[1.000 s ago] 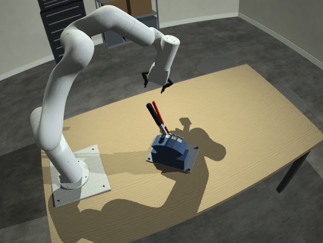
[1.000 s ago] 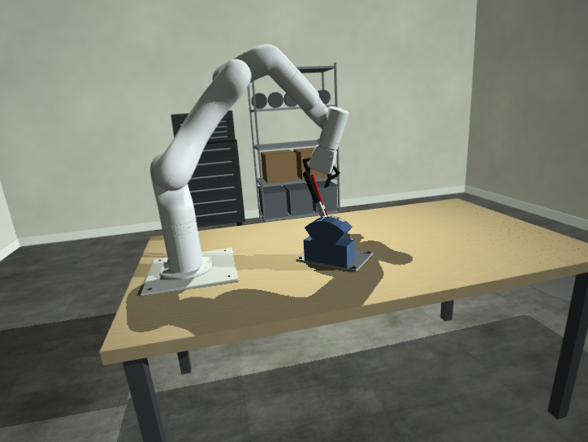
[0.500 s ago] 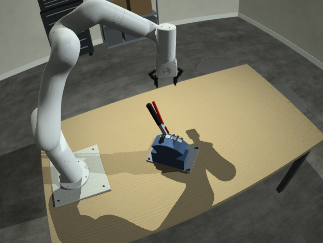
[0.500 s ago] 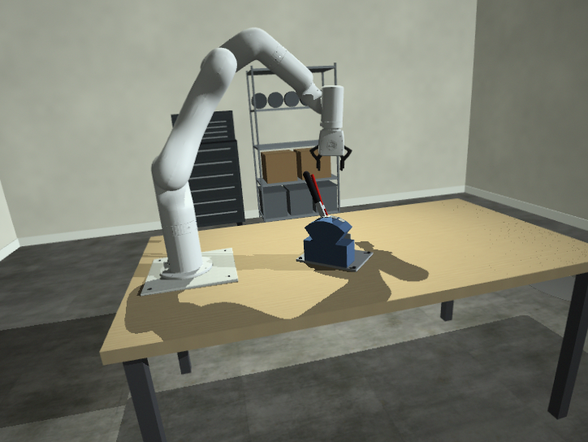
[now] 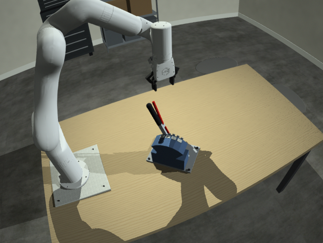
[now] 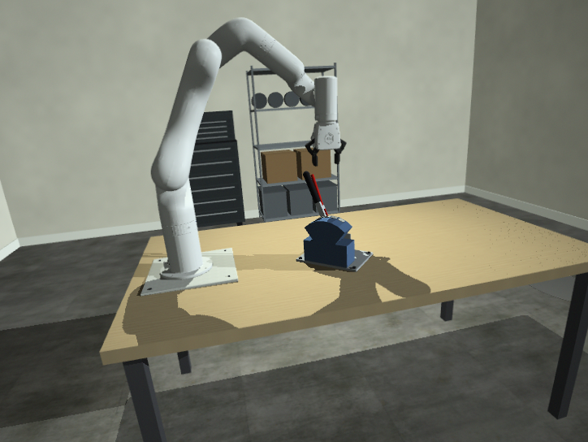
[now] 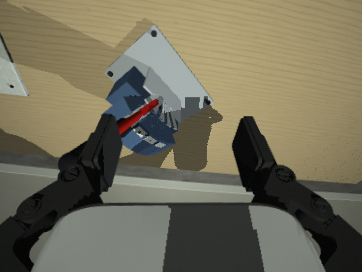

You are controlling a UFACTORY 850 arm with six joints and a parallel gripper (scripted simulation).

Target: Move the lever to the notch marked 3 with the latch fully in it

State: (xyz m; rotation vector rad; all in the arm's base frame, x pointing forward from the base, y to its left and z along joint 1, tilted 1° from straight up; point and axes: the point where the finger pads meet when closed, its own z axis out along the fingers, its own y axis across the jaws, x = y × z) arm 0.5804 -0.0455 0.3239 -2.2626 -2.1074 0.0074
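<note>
Right now my hand is 150 mm above the red bar, 90 mm to the left of it and 70 mm past it.
</note>
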